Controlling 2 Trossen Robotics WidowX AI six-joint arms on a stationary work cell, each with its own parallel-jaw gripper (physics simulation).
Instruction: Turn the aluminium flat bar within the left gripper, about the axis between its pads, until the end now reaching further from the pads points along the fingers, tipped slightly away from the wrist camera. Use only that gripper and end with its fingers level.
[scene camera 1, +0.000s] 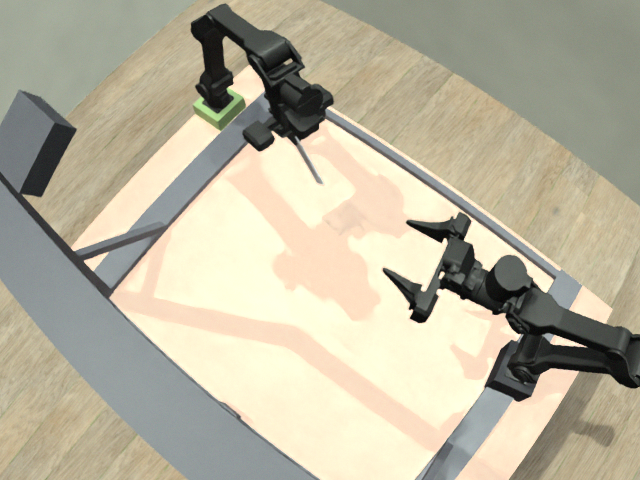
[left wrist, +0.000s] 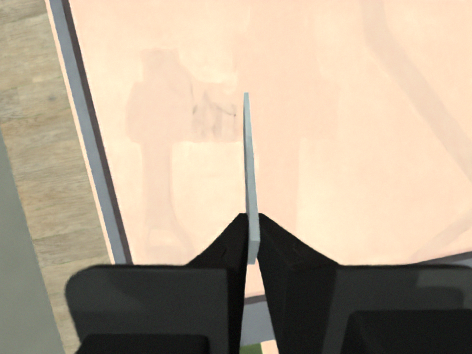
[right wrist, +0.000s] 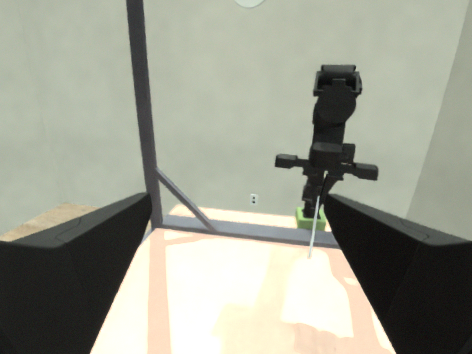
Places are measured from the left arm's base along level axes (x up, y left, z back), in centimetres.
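Where they show: left gripper, fingertip midpoint: (scene camera 1: 296, 143) (left wrist: 250, 221) (right wrist: 316, 207); right gripper, fingertip midpoint: (scene camera 1: 394, 244) (right wrist: 239, 201); left arm's base at its link origin: (scene camera 1: 217, 100) (right wrist: 310, 214); right arm's base at its link origin: (scene camera 1: 521, 367).
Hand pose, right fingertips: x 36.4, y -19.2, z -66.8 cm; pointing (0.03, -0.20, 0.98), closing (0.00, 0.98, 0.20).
Note:
Things, the pixels of their centre, and the offset from my right fingertips. Level surfaces: height alone.
- aluminium flat bar at the middle of its body: (left wrist: 248, 160) (scene camera 1: 307, 160) (right wrist: 314, 226) dx -18.2, dy +11.2, dz +28.3 cm
- pale table top at its surface level: dx -41.3 cm
- green base block at the middle of its body: (scene camera 1: 219, 105) (right wrist: 309, 219) dx -38.8, dy +19.2, dz +66.8 cm
- large grey panel at its surface level: dx +62.7 cm
The aluminium flat bar (scene camera 1: 309, 161) (left wrist: 250, 175) (right wrist: 314, 227) is a thin grey strip held edge-on to the left wrist camera. My left gripper (scene camera 1: 295, 138) (left wrist: 250, 221) (right wrist: 316, 207) is shut on it near one end. In the left wrist view, the short end shows just below the fingertips, on the camera's side. The longer part reaches up the picture, beyond the tips, and narrows with distance. In the right wrist view it slopes down from the fingertips, above the table. The pads' contact is partly hidden. My right gripper (scene camera 1: 395, 246) (right wrist: 239, 201) is open and empty.
A pale table top (scene camera 1: 232, 361) lies below, bordered by grey frame beams (scene camera 1: 439, 178) (left wrist: 92, 135) (right wrist: 240, 229). A green base block (scene camera 1: 221, 117) (right wrist: 303, 220) carries the left arm. A large grey panel (scene camera 1: 77, 330) spans the lower left in the scene view. Arm shadows fall on the table.

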